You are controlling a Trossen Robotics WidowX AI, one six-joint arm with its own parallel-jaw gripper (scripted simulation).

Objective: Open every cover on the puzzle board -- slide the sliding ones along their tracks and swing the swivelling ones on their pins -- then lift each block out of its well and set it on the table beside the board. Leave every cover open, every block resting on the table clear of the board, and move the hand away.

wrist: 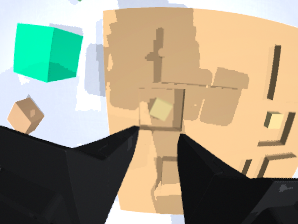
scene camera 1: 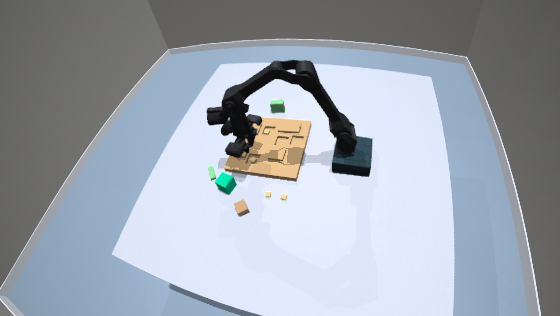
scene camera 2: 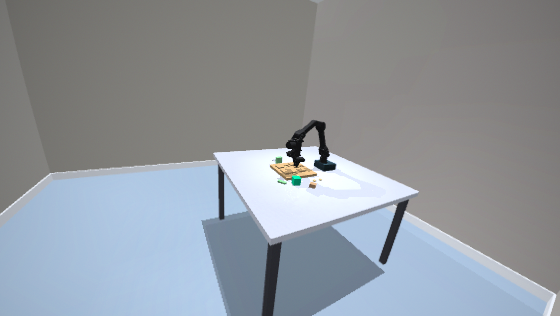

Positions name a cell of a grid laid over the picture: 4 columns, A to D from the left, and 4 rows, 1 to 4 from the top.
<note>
I see my gripper (scene camera 1: B2), a green cube (wrist: A1) and a tan cube (wrist: A3).
My gripper shows as well in the wrist view (wrist: C3).
</note>
